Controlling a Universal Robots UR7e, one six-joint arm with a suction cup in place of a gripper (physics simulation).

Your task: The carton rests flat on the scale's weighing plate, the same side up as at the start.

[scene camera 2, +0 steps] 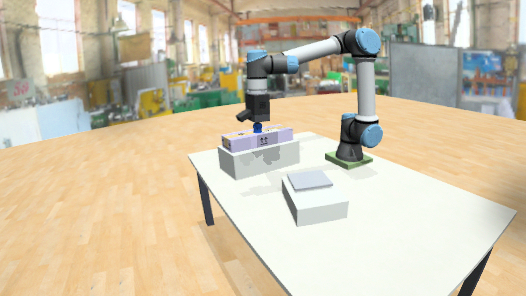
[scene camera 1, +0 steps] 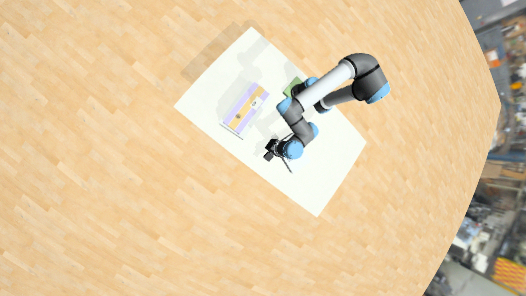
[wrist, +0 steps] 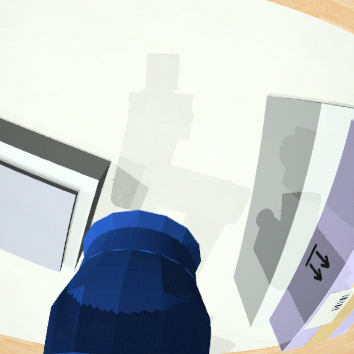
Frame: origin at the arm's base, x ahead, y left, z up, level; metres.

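Where they show: hand, tool point: [scene camera 2: 257,132] [wrist: 140,259]; arm's base, link origin: [scene camera 2: 349,156].
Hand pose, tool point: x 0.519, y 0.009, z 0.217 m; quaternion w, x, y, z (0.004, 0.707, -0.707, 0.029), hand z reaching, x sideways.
Each offset is from my tool point to the top centre of the thing. Level surfaces: height alone.
The lilac carton @(dx -0.125, dy -0.260, dz -0.067 m) [scene camera 1: 246,108] [scene camera 2: 239,144] [wrist: 299,286] has an orange stripe and a white label on top. It lies flat on a long white block @(dx -0.125, dy -0.259, dz -0.128 m) [scene camera 2: 260,161] [wrist: 281,117], and the arrows on its side point up in scene camera 2. The white scale @(dx -0.092, dy +0.223, dz -0.159 m) [scene camera 2: 322,212] [wrist: 91,181] stands apart from the block; its grey weighing plate @(dx -0.108, dy +0.181, dz -0.159 m) [scene camera 2: 310,180] [wrist: 35,220] bears nothing in scene camera 2. My gripper, a blue suction cup [scene camera 2: 257,128] [wrist: 142,232], is open. It hangs in the air between block and scale, touching neither. The wrist hides the cup and most of the scale in scene camera 1.
The white table @(dz -0.246 m) [scene camera 1: 320,187] [scene camera 2: 400,225] carries the block, the scale and the arm's green base plate [scene camera 1: 291,86] [scene camera 2: 348,161]. The block and the raised carton form a tall obstacle on one side of the cup, with the lower scale on the other.
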